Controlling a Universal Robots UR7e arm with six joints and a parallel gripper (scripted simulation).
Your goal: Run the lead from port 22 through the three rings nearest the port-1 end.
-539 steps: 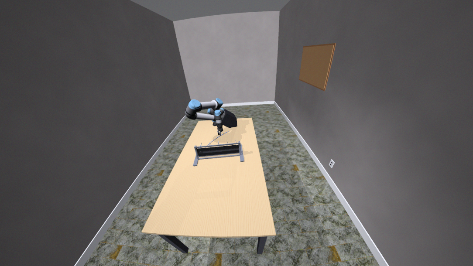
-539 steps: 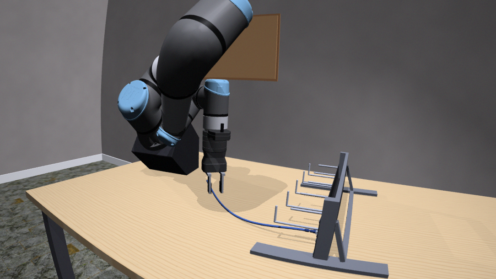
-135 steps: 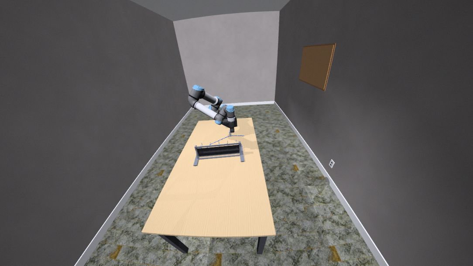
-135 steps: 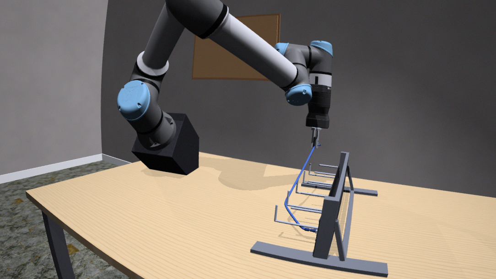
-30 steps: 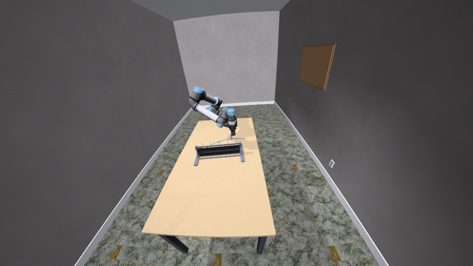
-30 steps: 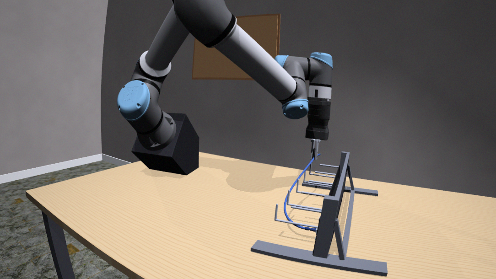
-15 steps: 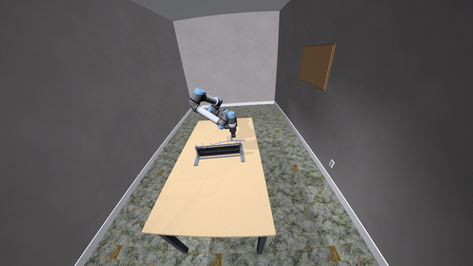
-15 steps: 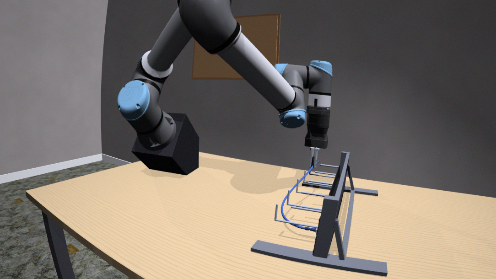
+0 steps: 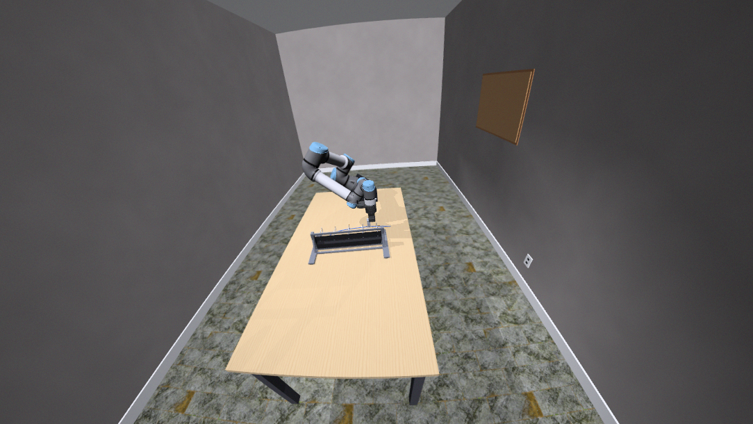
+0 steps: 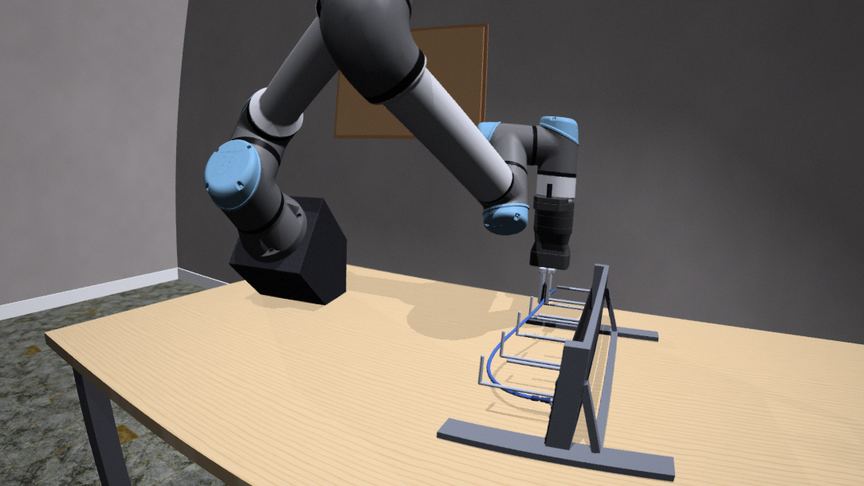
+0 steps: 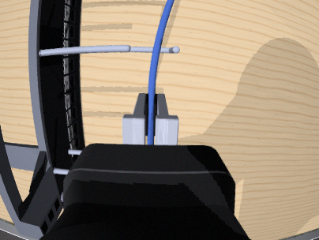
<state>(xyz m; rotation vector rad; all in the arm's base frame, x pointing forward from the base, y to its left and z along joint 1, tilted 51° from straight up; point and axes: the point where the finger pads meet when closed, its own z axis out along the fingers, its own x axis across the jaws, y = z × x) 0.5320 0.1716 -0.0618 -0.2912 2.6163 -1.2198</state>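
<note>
My hand is 140 mm to the left of the grey rack, 110 mm short of it and 30 mm above it.
</note>
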